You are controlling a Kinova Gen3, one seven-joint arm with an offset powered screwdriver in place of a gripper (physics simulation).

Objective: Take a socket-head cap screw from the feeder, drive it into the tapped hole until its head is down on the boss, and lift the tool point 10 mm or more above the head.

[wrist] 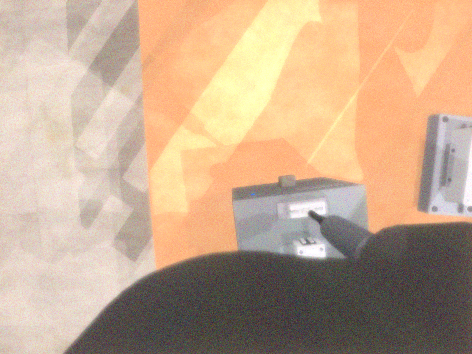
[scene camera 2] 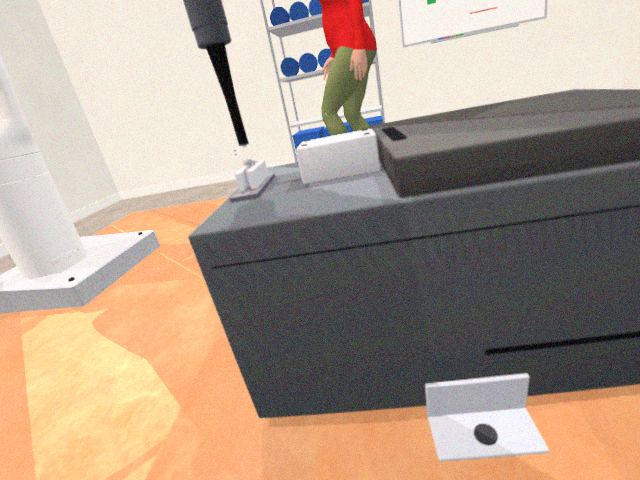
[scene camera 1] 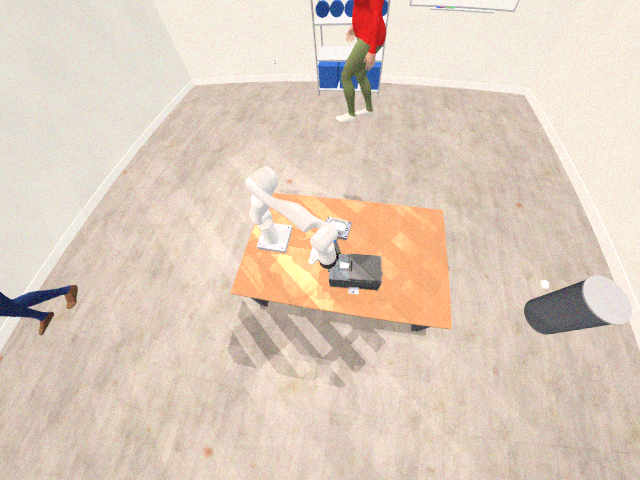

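Note:
My gripper, a dark screwdriver with a long black bit point(scene camera 2: 242, 143) point(wrist: 311, 214), hangs with its tip a little above the feeder. The tip looks bare, and I make out no screw on it. The feeder point(scene camera 2: 256, 174) point(wrist: 320, 206) is a small pair of white rails on a thin grey plate, on top of the dark box point(scene camera 2: 336, 310) point(wrist: 257, 212). A small blurred grey shape, perhaps a screw, shows at the rails in scene camera 2. The tapped hole and its boss cannot be made out for certain. A pale plate with fittings point(scene camera 1: 345, 234) point(wrist: 426, 170) lies on the table.
A white block point(scene camera 2: 338, 157) point(wrist: 316, 250) stands beside the feeder, next to a raised dark block point(scene camera 2: 506, 155). A pale angle bracket point(scene camera 2: 449, 439) point(scene camera 1: 353, 290) with a dark disc lies before the box. The arm's base plate point(scene camera 1: 281, 242) point(scene camera 2: 116, 253) is at the table's left.

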